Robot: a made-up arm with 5 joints. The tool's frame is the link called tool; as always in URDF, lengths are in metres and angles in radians.
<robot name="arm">
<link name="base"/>
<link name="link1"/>
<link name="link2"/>
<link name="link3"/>
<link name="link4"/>
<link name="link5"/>
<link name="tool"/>
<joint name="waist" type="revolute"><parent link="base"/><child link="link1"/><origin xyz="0.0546 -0.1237 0.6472"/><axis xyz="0 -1 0"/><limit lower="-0.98" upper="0.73"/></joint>
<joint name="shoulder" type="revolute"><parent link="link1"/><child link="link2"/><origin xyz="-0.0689 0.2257 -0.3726"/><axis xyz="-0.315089 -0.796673 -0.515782"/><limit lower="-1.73" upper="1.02"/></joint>
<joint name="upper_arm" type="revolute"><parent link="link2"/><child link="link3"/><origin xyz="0.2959 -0.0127 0.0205"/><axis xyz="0 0 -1"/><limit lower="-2.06" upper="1.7"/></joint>
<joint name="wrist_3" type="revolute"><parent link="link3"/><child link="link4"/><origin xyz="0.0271 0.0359 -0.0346"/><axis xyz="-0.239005 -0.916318 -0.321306"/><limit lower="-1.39" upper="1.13"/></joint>
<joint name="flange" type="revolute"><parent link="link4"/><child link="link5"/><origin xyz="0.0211 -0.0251 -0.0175"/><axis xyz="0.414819 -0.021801 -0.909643"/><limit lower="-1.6" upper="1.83"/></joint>
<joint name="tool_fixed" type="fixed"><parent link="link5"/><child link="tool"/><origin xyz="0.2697 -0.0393 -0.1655" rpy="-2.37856 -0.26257 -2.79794"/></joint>
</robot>
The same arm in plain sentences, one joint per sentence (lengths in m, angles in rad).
The arm has five revolute joints in a row. What follows holds with every joint at zero, and every direction is one of the base frame's. The first joint lies 0.0546 m along +x and 0.1237 m along -y and 0.6472 m along +z from the base frame's origin and rotates about -y, from -0.98 to 0.73 rad. The second joint lies 0.0689 m along -x and 0.2257 m along +y and 0.3726 m along -z from the first joint and rotates about the direction (-0.315089, -0.796673, -0.515782), from -1.73 to 1.02 rad. The third joint lies 0.2959 m along +x and 0.0127 m along -y and 0.0205 m along +z from the second joint and rotates about -z, from -2.06 to 1.7 rad. The fourth joint lies 0.0271 m along +x and 0.0359 m along +y and 0.0346 m along -z from the third joint and rotates about the direction (-0.239005, -0.916318, -0.321306), from -1.39 to 1.13 rad. The fifth joint lies 0.0211 m along +x and 0.0251 m along -y and 0.0175 m along -z from the fourth joint and rotates about the direction (0.414819, -0.021801, -0.909643), from -1.6 to 1.83 rad. The tool frame, which is the frame that the pose is given for, lies 0.2697 m along +x and 0.0393 m along -y and 0.1655 m along -z from the fifth joint; its axes are the base frame's turned by roll -2.3786, pitch -0.2626 and yaw -2.7979 rad (as in URDF: about the fixed x, then y, then z).
